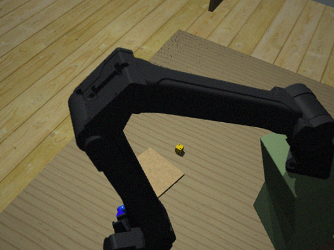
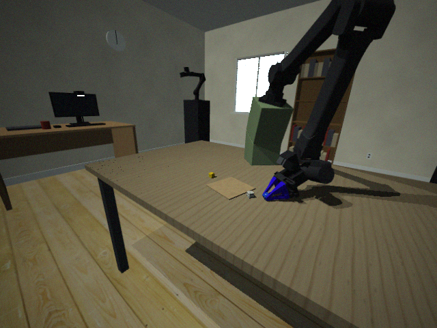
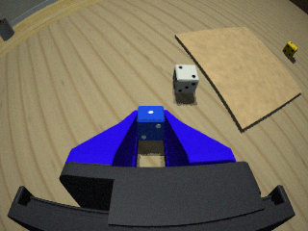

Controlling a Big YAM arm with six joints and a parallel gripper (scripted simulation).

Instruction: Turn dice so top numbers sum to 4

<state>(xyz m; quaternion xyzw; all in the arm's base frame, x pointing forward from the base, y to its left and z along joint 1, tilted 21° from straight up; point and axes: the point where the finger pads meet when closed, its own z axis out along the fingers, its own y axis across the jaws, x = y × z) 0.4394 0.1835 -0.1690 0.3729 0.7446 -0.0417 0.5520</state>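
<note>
Right now the white die is 2 cm ahead of my hand and 5 cm to the right of it. Round my hand: tan mat: 1 cm behind, 15 cm to the right, 1 cm below; blue die: right at my hand; yellow die: 4 cm behind, 27 cm to the right.
</note>
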